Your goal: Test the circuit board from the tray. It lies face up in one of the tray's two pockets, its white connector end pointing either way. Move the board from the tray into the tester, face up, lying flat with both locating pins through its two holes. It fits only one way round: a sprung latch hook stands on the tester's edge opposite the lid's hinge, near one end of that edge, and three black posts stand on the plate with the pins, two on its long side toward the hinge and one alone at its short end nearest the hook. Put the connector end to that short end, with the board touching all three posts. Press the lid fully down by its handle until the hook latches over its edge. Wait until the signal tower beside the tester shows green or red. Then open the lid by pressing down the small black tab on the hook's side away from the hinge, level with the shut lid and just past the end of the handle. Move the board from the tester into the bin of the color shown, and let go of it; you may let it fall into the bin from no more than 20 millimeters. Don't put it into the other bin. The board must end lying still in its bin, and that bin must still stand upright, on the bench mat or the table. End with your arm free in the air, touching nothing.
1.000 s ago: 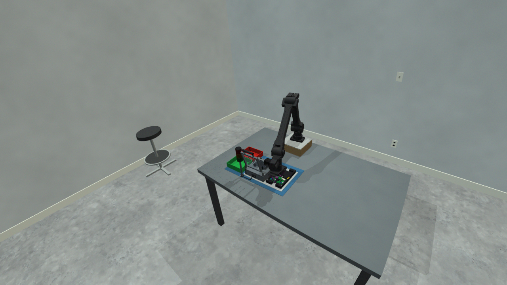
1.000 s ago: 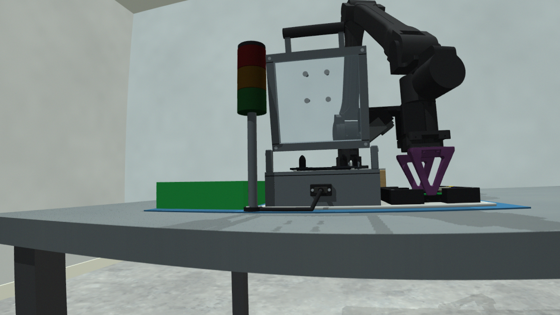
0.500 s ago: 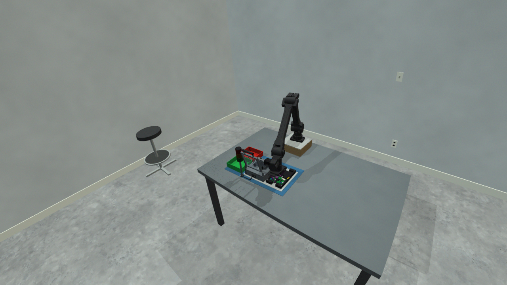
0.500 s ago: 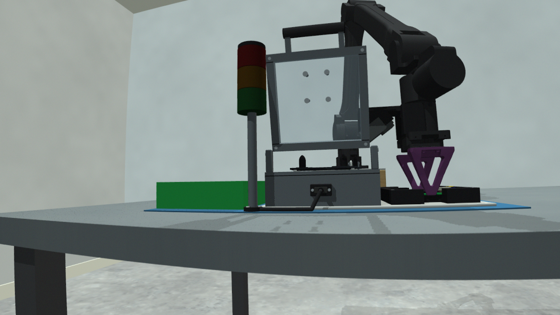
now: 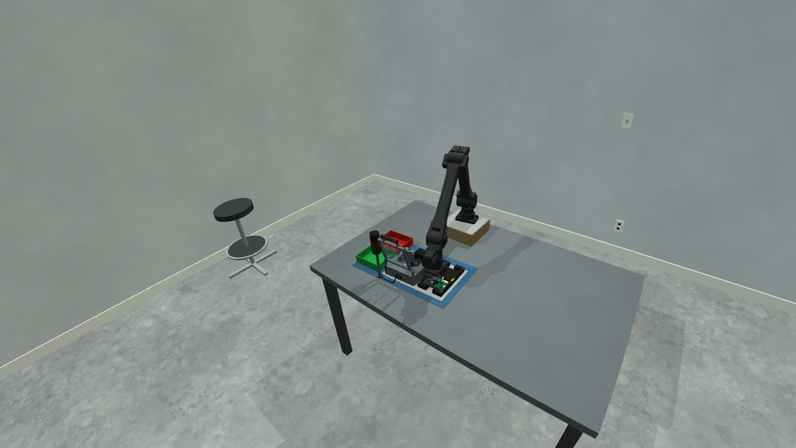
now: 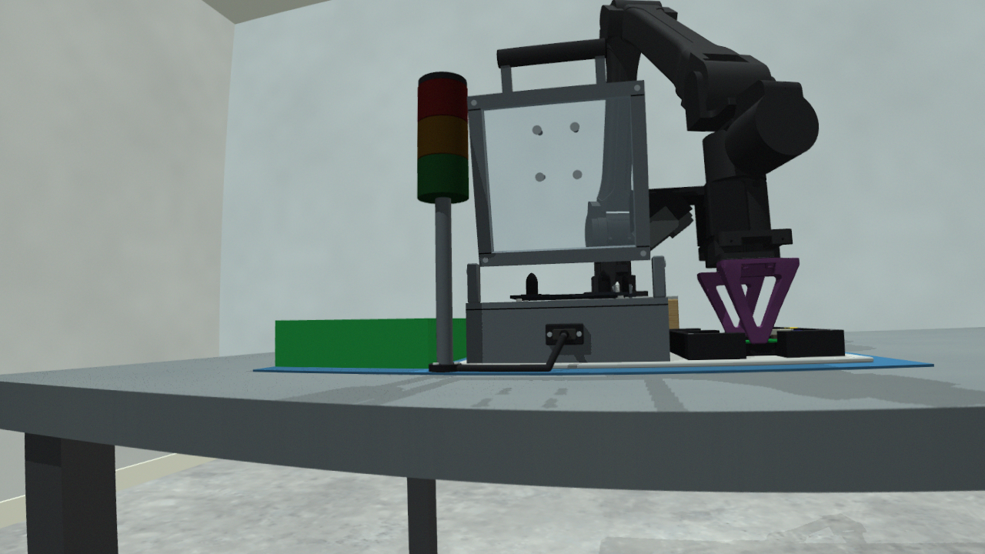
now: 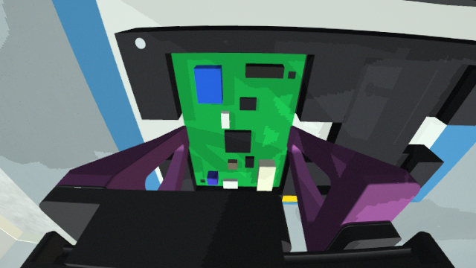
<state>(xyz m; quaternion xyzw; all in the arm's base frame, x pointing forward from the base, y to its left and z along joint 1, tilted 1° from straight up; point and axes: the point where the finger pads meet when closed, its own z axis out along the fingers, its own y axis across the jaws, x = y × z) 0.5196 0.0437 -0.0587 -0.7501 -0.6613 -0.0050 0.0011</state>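
The green circuit board is right at my hand. Round my hand: black tester plate: 160 mm to the right, 60 mm behind, 50 mm above; black latch hook: 120 mm behind, 100 mm to the right, 60 mm above; clear lid: 180 mm to the right, 160 mm above, 60 mm ahead.
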